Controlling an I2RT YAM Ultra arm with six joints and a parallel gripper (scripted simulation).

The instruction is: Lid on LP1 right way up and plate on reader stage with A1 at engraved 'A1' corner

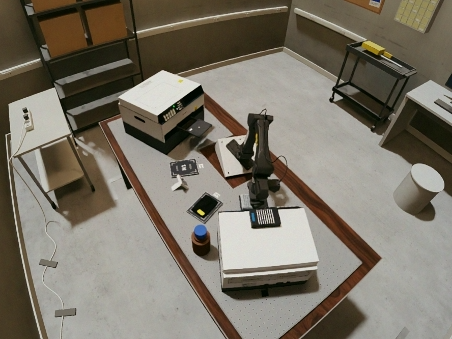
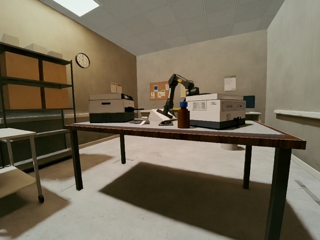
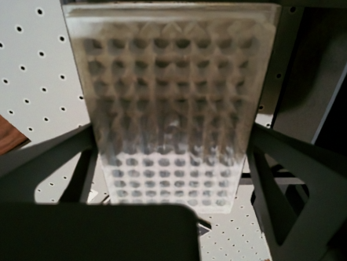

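Right now the well plate is right at my hand. From my hand the other things lie so: label: 20 cm to the right, 10 cm below, 7 cm ahead.
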